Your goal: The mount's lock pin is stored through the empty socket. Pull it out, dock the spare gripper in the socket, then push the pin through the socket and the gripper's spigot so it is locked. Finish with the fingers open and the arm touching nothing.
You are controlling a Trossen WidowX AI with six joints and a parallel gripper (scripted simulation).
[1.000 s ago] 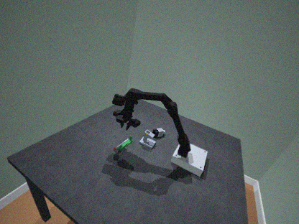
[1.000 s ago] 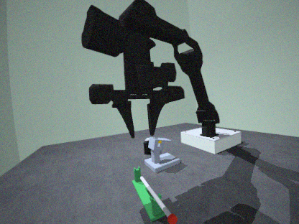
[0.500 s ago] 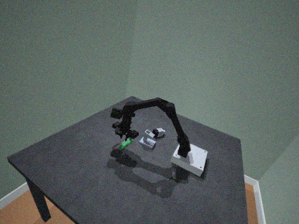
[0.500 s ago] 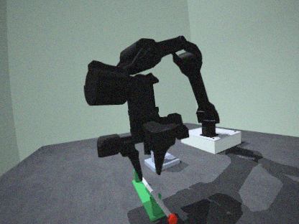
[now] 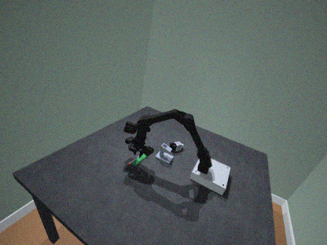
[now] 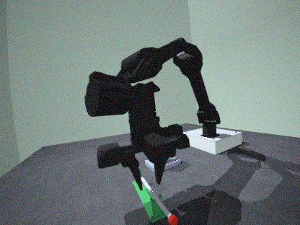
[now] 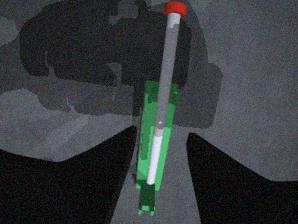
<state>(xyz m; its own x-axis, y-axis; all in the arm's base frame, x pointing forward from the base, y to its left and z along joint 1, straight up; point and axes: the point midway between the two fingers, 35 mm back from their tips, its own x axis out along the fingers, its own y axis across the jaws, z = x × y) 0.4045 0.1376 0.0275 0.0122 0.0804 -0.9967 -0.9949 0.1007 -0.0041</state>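
My gripper tip is 1 cm past the pin rest, 4 cm to the left of it and 3 cm above it. From my gripper tip the other things lie so: spare gripper (17 cm behind, 30 cm to the right, 2 cm below); then grey mount (13 cm behind, 15 cm to the right).
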